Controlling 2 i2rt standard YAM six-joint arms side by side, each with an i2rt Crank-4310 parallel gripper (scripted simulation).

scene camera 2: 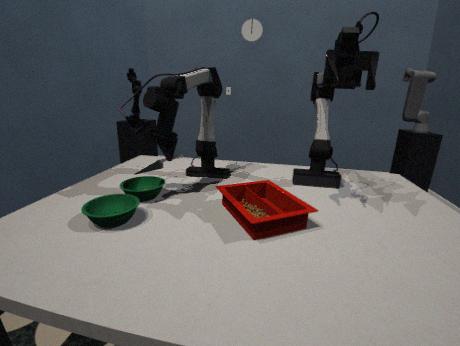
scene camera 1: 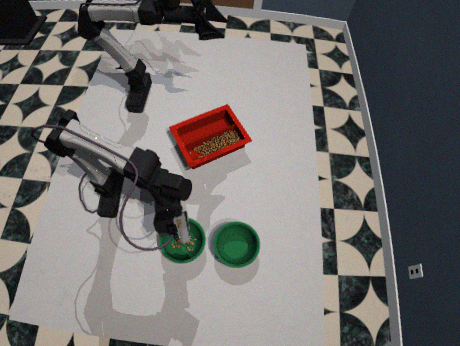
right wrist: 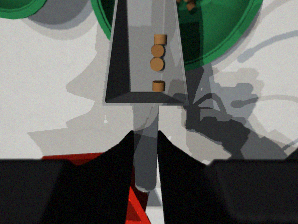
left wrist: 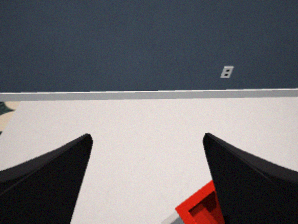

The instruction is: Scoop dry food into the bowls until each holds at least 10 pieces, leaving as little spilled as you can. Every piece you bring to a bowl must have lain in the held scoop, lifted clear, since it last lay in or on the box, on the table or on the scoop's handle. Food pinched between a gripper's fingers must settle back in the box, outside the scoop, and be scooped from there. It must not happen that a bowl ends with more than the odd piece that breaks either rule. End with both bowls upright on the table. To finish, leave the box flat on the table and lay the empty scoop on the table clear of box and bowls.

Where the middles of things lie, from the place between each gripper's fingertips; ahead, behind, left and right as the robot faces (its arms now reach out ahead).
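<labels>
Red box (scene camera 2: pixel 278 203): from my right hand (scene camera 2: pixel 169 161), 7 cm ahead of it, 34 cm to the left of it, 10 cm below it.
My left hand (scene camera 2: pixel 356 84): 20 mm past the red box, 220 mm to the left of it, 360 mm above it. By its middle, the red box is nearer to my right hand than to my left hand.
</labels>
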